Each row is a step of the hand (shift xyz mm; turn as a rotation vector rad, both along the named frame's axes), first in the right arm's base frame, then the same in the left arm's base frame.
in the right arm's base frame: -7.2 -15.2 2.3 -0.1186 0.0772 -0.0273
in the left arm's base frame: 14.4 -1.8 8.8 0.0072 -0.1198 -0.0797
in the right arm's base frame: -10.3 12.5 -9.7 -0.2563 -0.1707 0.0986
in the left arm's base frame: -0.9 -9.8 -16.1 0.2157 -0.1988 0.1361
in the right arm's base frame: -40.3 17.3 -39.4 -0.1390 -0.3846 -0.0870
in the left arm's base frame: 21.6 -26.9 -47.8 0.4018 0.0431 0.1074
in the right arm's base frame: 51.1 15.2 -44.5 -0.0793 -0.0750 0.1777
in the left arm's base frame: -18.3 55.0 -38.3 0.0247 -0.1064 0.1777
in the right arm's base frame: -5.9 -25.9 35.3 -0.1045 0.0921 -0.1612
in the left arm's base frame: 8.8 -8.8 42.4 0.0429 -0.0649 -0.1983
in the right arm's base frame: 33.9 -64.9 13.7 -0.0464 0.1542 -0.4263
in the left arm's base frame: 29.0 46.9 50.0 0.0737 0.0587 -0.4459
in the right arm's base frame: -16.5 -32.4 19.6 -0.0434 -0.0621 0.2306
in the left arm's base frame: 25.3 -10.1 31.1 -0.0239 -0.0986 0.2205
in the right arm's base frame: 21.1 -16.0 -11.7 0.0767 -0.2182 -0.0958
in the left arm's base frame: 7.2 28.0 1.4 0.1726 0.1761 0.0435
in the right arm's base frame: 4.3 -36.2 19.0 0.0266 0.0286 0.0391
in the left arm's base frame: 18.6 9.4 35.4 -0.0508 -0.0007 0.0218
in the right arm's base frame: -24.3 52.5 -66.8 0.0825 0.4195 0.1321
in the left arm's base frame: -2.5 -15.4 -87.0 -0.4203 -0.1203 -0.0955
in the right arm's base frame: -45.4 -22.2 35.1 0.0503 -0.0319 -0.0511
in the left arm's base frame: 24.8 -44.3 34.8 0.0216 0.0729 -0.0194
